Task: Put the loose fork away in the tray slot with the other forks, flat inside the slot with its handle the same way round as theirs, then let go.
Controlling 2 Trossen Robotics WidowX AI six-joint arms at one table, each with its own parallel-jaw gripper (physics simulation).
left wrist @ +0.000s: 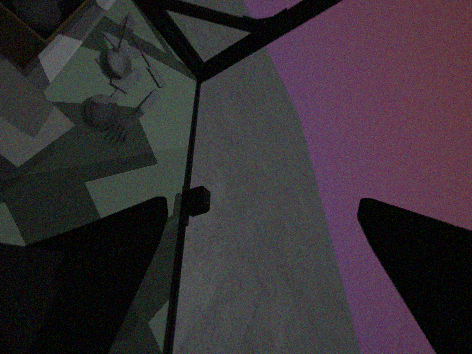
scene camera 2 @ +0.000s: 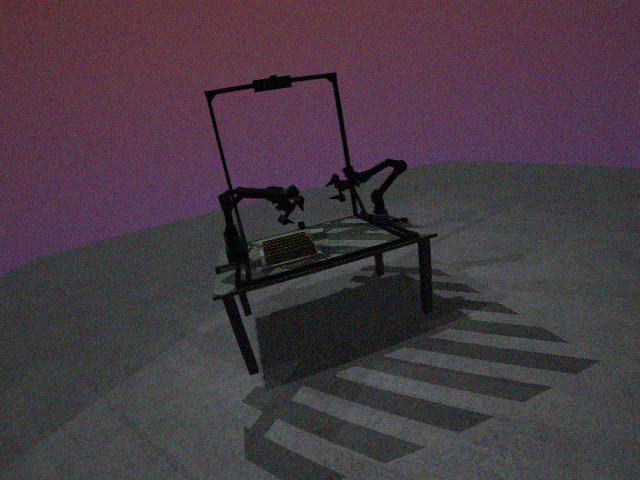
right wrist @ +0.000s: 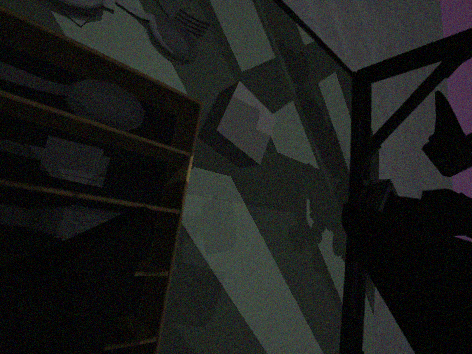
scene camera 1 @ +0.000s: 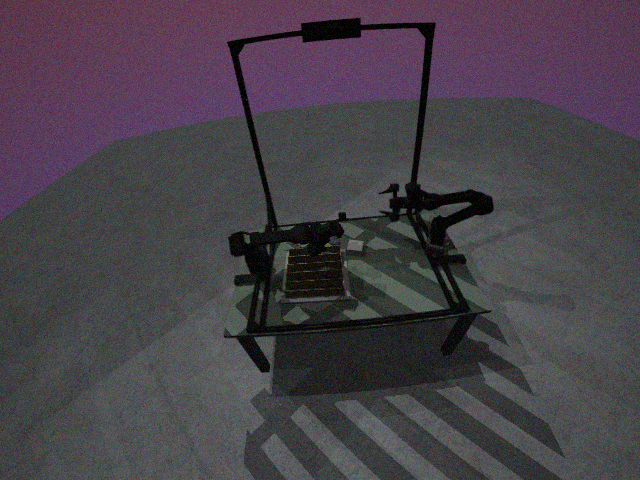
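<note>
The loose fork [left wrist: 127, 119] lies on the table top; its tines [right wrist: 190, 21] also show at the top edge of the right wrist view, beyond the tray's far end. The wooden cutlery tray [scene camera 1: 315, 299] [scene camera 2: 290, 250] [right wrist: 189, 154] has several slots with dim cutlery inside. My right gripper [scene camera 1: 318, 240] [scene camera 2: 290, 210] is open and empty, hanging over the tray's far end. My left gripper [scene camera 1: 389, 197] [scene camera 2: 334, 188] [left wrist: 261, 206] is open and empty, raised beyond the table's back edge. The scene is too dark to make out the fork in the scene views.
A grey box [scene camera 1: 355, 245] [right wrist: 243, 128] lies on the table beside the tray. Round spoon-like pieces [left wrist: 115, 63] lie near the fork. A small dark block [scene camera 1: 342, 215] [left wrist: 197, 201] sits on the table's back rail. A tall black frame [scene camera 1: 253, 133] stands behind the table.
</note>
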